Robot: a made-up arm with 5 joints.
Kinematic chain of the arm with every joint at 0, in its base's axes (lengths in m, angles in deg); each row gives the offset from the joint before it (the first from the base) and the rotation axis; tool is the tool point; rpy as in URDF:
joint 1: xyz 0 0 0.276 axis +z
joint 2: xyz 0 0 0 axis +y
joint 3: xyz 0.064 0 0.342 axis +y
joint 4: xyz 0.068 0 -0.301 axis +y
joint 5: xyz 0.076 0 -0.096 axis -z
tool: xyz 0 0 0 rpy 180 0 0
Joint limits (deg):
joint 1: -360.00..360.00
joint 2: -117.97..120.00
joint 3: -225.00..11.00
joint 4: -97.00..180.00
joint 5: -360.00..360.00
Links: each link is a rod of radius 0.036 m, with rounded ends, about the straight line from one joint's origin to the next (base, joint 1, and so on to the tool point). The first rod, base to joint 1, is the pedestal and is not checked.
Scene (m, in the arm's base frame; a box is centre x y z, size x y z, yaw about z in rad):
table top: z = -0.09
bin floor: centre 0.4 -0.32 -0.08 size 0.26 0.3 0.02 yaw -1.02
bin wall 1: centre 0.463 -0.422 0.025 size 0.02 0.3 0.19 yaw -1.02
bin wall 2: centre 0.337 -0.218 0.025 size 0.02 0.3 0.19 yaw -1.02
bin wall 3: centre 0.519 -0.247 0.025 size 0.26 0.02 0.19 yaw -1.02
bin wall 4: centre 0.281 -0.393 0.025 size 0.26 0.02 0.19 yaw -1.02
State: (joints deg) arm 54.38 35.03 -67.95 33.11 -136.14
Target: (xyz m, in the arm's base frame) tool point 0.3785 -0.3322 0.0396
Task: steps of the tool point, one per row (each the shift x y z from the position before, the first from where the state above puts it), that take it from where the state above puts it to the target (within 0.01 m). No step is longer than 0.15 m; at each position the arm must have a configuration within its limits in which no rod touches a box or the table.
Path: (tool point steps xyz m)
1: 0.0914 -0.0912 0.0018
2: 0.0664 -0.1093 0.0017
3: 0.0381 -0.1204 0.0016
4: 0.0085 -0.1247 0.0018
5: -0.0212 -0.1218 0.0016
6: -0.0489 -0.1119 0.0015
7: -0.0732 -0.0960 0.0015
8: 0.0063 -0.0055 -0.0876
9: -0.0063 0.0055 -0.0916

